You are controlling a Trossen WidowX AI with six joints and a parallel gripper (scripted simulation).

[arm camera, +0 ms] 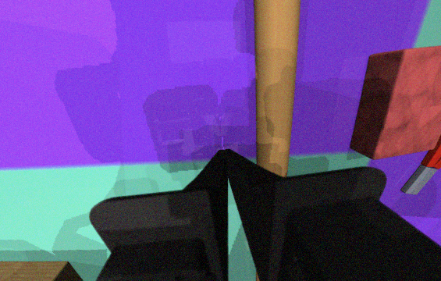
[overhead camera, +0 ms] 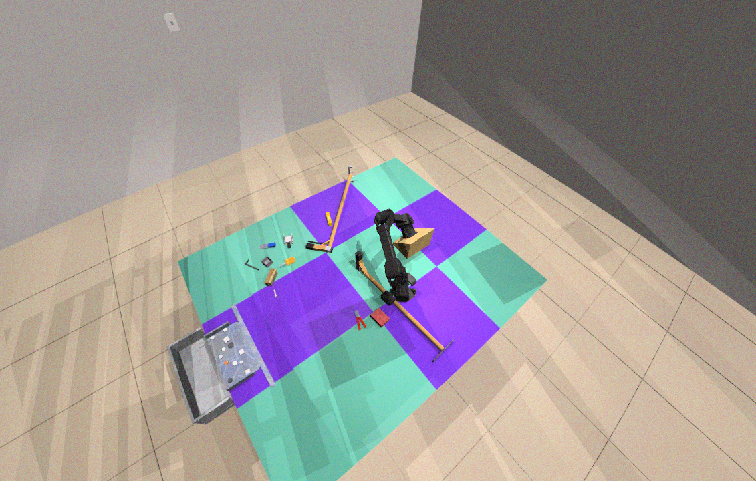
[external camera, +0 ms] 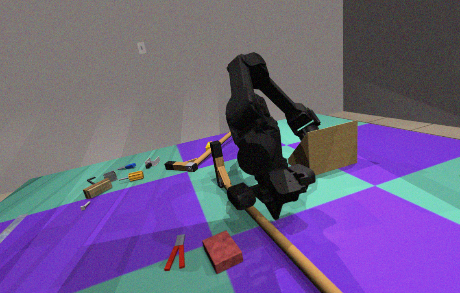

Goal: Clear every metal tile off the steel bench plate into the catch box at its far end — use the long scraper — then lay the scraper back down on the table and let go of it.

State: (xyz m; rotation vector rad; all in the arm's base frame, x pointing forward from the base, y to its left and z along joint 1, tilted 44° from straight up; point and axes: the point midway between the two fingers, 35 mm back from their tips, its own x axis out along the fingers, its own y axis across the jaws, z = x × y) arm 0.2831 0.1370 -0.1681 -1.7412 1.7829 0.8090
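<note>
The long scraper lies 3 cm ahead of my gripper tip, 3 cm to the left of it and 5 cm above it. Also, from my gripper tip: red block 14 cm ahead, 3 cm to the left; wooden block 44 cm ahead, 48 cm to the right, 1 cm above; orange screwdriver 32 cm ahead, 51 cm to the right.
</note>
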